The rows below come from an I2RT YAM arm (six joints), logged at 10 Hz.
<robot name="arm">
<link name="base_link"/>
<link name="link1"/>
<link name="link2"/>
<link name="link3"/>
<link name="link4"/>
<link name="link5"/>
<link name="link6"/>
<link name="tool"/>
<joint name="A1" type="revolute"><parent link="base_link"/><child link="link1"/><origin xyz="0 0 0.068" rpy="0 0 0"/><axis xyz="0 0 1"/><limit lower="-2.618" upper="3.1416"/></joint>
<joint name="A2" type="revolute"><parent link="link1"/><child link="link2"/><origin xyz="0.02 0.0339 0.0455" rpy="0 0 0"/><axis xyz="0 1 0"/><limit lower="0" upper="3.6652"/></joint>
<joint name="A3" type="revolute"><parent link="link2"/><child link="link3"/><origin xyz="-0.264 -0.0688 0" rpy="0 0 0"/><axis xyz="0 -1 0"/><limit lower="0" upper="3.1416"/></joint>
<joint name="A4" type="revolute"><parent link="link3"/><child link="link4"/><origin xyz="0.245 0.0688 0.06" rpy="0 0 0"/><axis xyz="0 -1 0"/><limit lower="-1.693" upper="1.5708"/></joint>
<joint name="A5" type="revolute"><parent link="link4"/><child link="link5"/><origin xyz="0.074 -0.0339 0.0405" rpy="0 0 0"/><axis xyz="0 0 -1"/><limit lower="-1.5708" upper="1.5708"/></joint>
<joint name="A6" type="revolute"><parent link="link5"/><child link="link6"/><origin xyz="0.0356 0 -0.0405" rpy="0 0 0"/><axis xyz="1 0 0"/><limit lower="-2.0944" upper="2.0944"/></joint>
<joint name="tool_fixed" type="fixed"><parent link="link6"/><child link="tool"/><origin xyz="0 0 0" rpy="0 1.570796 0"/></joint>
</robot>
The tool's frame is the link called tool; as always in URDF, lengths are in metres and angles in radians.
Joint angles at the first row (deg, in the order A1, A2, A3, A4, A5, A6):
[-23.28 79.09 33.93 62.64 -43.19 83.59]
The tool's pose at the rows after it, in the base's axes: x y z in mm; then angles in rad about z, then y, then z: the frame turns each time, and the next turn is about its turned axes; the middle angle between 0 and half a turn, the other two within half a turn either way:
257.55 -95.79 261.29 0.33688 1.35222 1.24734
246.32 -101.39 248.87 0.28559 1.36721 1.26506
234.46 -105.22 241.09 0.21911 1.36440 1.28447
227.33 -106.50 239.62 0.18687 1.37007 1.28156
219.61 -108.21 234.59 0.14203 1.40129 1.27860
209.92 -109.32 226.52 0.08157 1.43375 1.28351
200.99 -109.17 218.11 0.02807 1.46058 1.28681
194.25 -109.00 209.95 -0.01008 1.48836 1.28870
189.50 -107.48 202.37 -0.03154 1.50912 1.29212
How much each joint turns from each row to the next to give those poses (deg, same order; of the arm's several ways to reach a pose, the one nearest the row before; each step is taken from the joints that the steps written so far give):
[-2.24 -0.15 -2.77 2.53 -0.29 0.04]
[-2.06 -0.55 -3.26 1.31 0.66 -0.12]
[-1.79 -1.19 -3.01 1.54 1.98 0.51]
[-0.97 -1.70 -1.31 -1.00 0.79 -0.74]
[-1.13 -2.06 -1.53 -3.10 1.11 -2.07]
[-1.23 -2.12 -2.29 -2.52 1.98 -1.71]
[-0.93 -1.74 -2.33 -1.53 1.97 -1.33]
[-0.75 -1.07 -1.89 -1.22 1.32 -1.18]
[-0.25 -0.44 -1.68 -0.24 0.91 -0.68]

